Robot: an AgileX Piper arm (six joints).
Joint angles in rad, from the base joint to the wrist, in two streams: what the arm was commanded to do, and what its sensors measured. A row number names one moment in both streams.
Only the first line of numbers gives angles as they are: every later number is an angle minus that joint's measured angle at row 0.
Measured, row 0: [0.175 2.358 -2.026 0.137 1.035 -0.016]
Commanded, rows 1 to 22: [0.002 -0.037 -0.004 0.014 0.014 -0.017]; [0.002 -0.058 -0.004 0.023 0.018 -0.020]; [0.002 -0.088 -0.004 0.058 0.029 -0.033]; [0.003 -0.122 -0.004 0.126 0.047 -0.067]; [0.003 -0.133 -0.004 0.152 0.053 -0.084]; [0.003 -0.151 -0.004 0.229 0.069 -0.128]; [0.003 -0.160 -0.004 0.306 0.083 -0.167]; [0.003 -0.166 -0.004 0.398 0.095 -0.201]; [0.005 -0.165 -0.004 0.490 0.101 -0.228]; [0.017 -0.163 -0.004 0.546 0.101 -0.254]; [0.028 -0.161 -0.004 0.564 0.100 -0.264]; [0.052 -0.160 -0.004 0.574 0.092 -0.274]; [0.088 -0.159 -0.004 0.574 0.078 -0.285]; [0.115 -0.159 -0.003 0.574 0.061 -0.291]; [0.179 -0.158 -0.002 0.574 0.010 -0.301]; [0.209 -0.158 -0.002 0.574 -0.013 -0.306]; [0.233 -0.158 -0.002 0.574 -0.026 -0.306]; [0.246 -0.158 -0.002 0.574 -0.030 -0.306]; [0.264 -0.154 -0.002 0.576 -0.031 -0.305]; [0.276 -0.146 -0.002 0.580 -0.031 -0.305]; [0.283 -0.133 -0.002 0.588 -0.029 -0.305]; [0.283 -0.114 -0.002 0.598 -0.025 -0.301]
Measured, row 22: [0.281 -0.142 0.000 0.580 -0.023 -0.288]
